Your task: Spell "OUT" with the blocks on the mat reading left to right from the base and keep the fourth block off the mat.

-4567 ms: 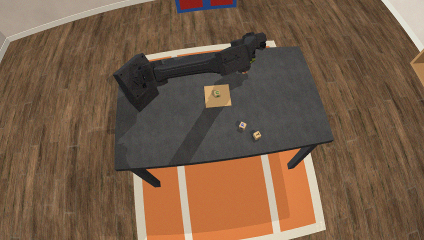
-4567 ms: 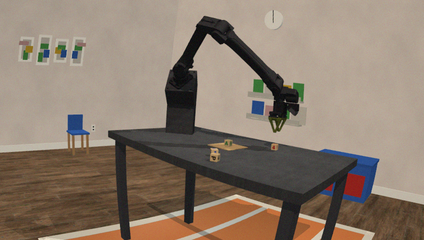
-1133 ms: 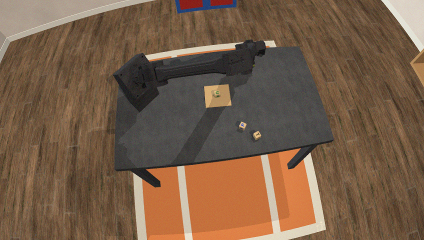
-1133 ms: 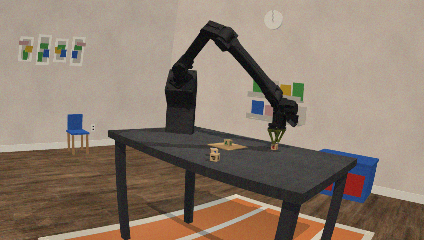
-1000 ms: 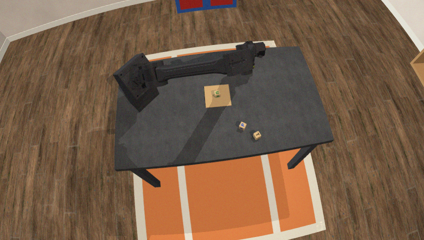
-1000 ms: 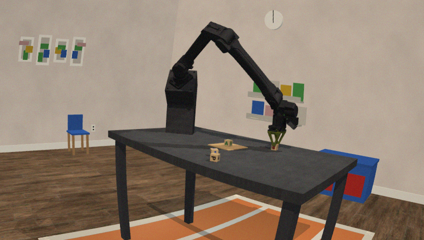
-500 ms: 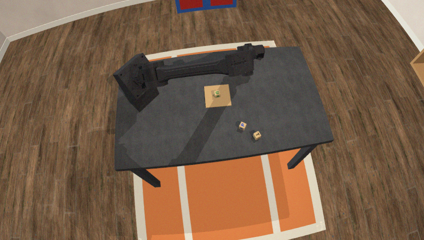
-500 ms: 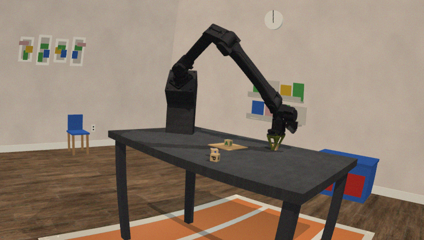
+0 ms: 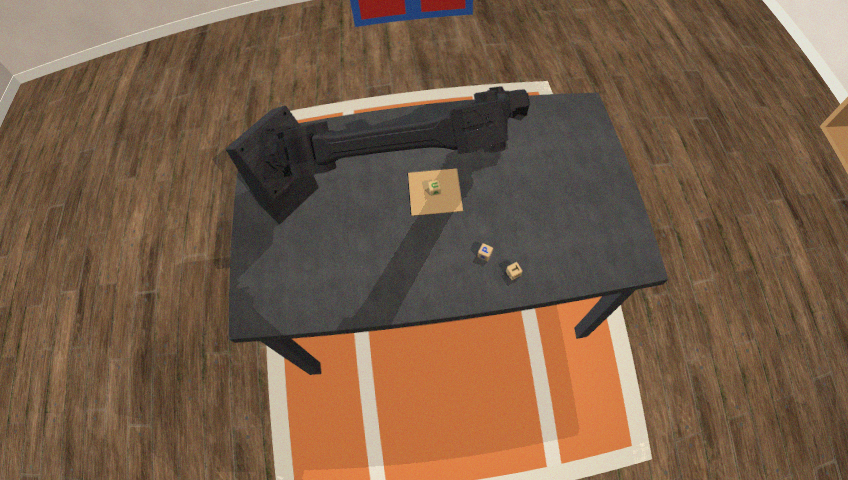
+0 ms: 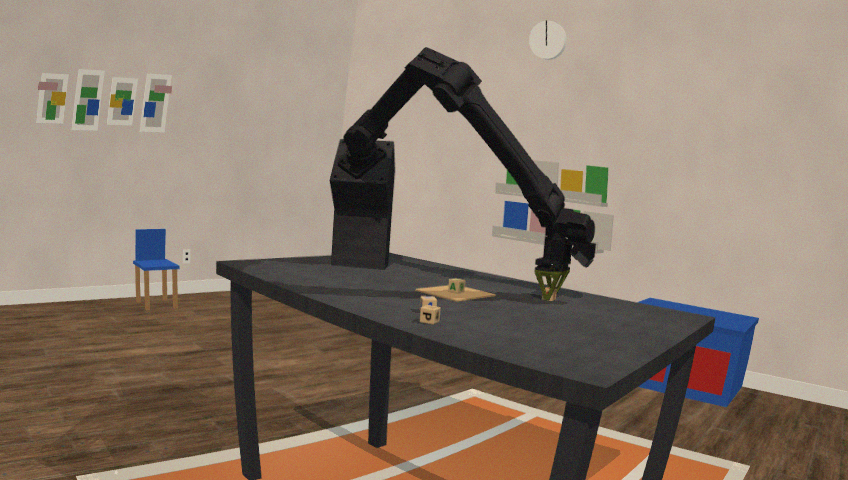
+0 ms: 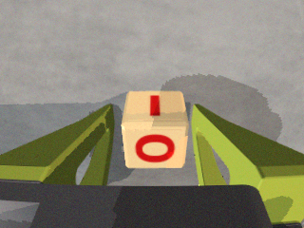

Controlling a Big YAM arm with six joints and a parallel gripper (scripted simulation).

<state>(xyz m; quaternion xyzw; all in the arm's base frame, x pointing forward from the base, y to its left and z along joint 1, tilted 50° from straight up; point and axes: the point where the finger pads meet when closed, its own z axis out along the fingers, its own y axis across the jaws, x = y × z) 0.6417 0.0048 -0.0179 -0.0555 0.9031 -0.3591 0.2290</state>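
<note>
Right now the O block is right at my hand. From my hand the other things lie so: green-lettered block (220 mm behind, 90 mm to the right, 10 mm above); then P block (170 mm behind, 320 mm to the right); then tan mat (220 mm behind, 90 mm to the right, 10 mm below).
</note>
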